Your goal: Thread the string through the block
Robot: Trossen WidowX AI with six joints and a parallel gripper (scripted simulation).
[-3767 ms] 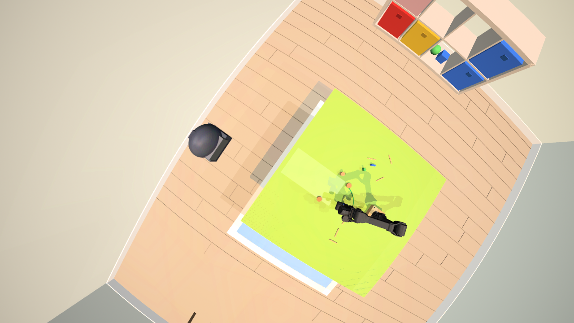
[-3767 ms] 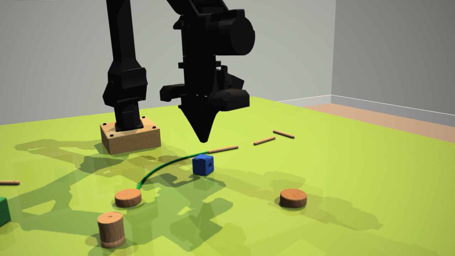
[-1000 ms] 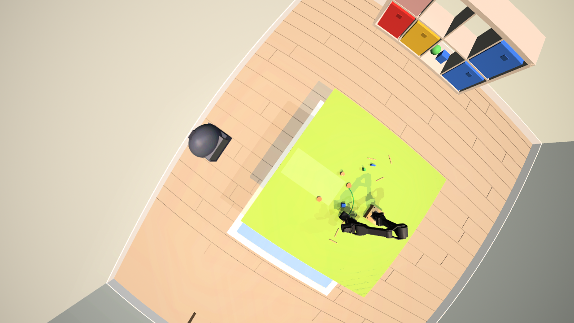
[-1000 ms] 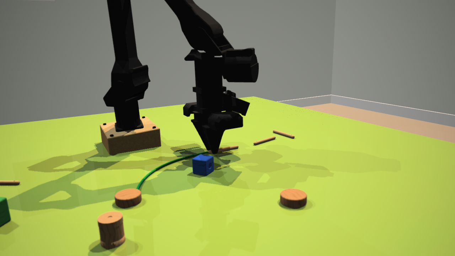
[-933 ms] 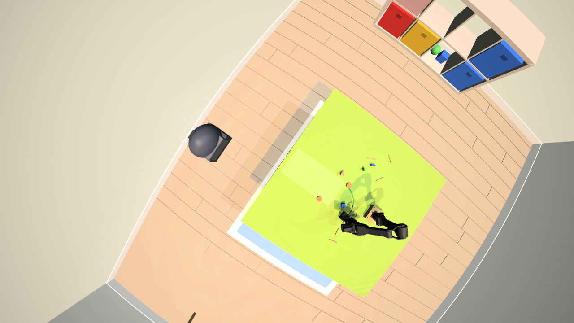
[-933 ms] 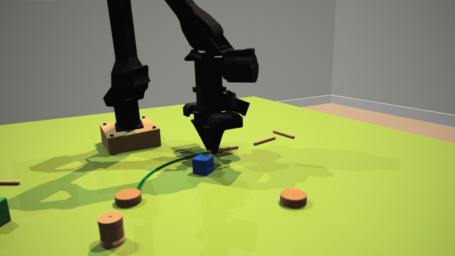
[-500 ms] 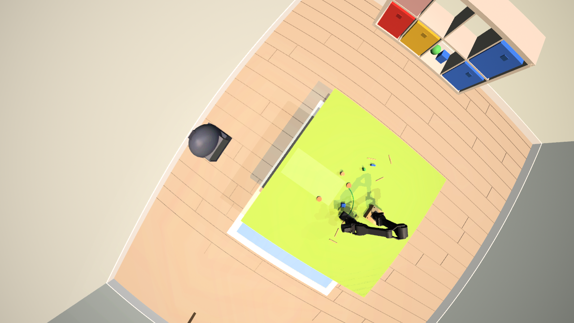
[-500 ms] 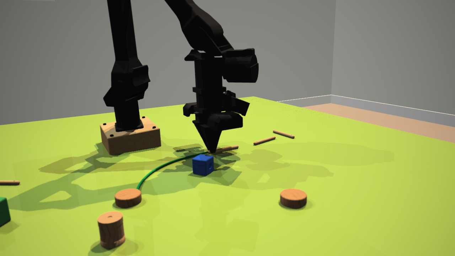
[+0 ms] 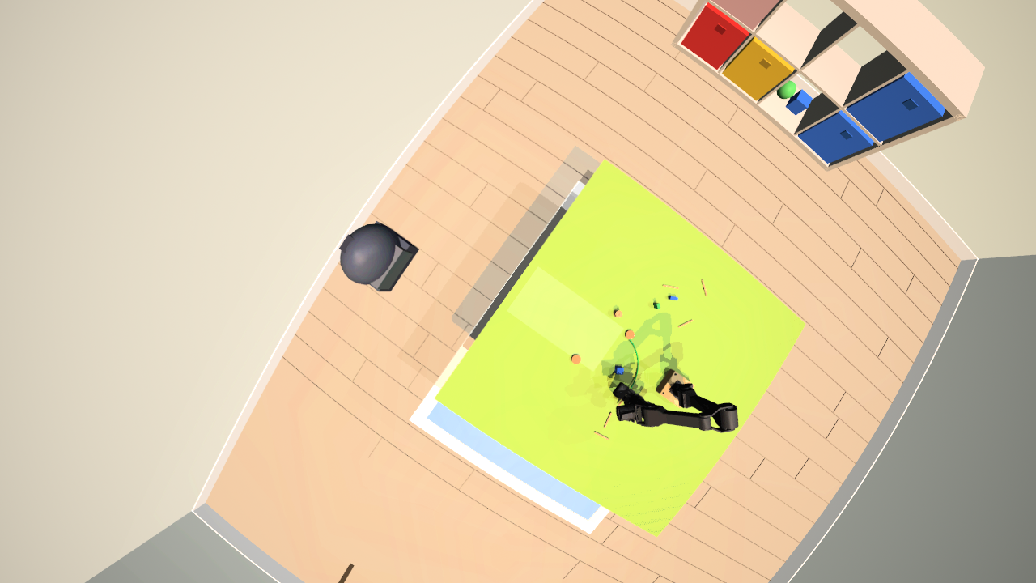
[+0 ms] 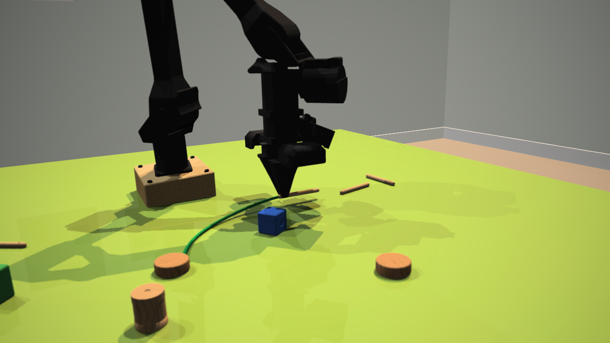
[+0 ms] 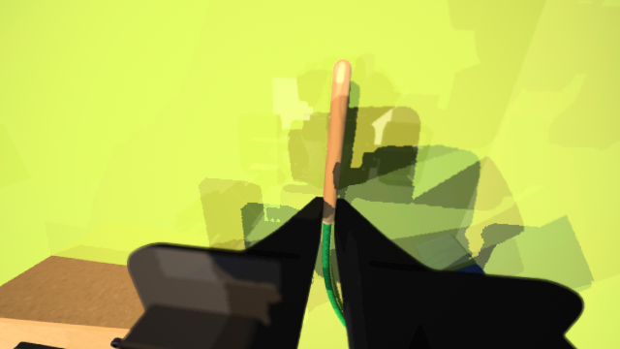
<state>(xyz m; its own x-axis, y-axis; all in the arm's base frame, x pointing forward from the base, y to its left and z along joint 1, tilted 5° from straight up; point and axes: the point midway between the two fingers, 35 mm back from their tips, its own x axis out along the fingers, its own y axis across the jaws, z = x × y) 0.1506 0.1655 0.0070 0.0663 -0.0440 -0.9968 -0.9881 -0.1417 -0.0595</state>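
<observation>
Now: gripper tip 10 cm short of the blue block and 5 cm to the left of it. Round my gripper tip: green block (36 cm to the right, 18 cm ahead); wooden cylinder (28 cm ahead, 22 cm to the right).
</observation>
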